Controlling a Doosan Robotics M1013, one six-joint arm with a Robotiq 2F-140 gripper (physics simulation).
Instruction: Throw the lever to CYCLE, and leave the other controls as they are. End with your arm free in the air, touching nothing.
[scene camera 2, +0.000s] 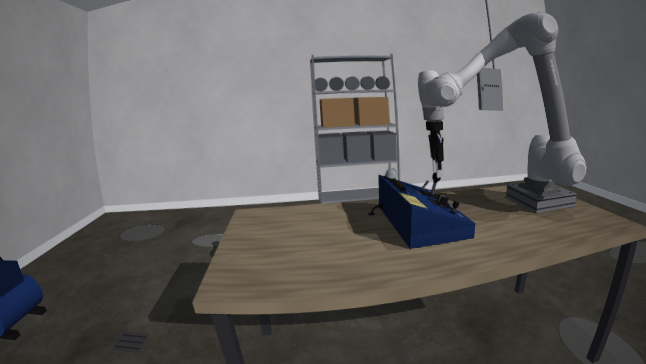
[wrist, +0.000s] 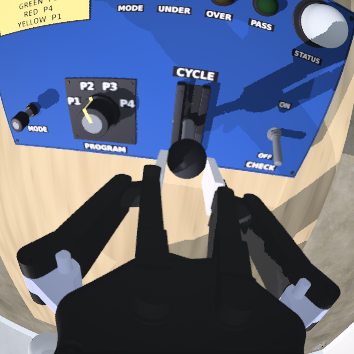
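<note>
The lever's black ball knob (scene camera 2: 436, 177) (wrist: 187, 158) sits between the fingertips of my gripper (scene camera 2: 437, 175) (wrist: 184, 166), which is shut on it. The lever's grey rod (wrist: 188, 131) rises from a dark slot (wrist: 205, 107) with the CYCLE label (wrist: 195, 74) at its far end. The knob overhangs the near end of the slot, and the label there is hidden. The slot is on a blue sloped console (scene camera 2: 434, 235) (wrist: 150, 50). The console stands on the wooden table (scene camera 2: 300, 260) (wrist: 50, 185).
Left of the lever are the PROGRAM knob (wrist: 92, 123) and the MODE switch (wrist: 20, 121). Right of it, the CHECK toggle (wrist: 277, 147) points toward OFF. A white STATUS dome (wrist: 324, 25) is at the far right corner. A shelf rack (scene camera 2: 315, 150) stands behind the table.
</note>
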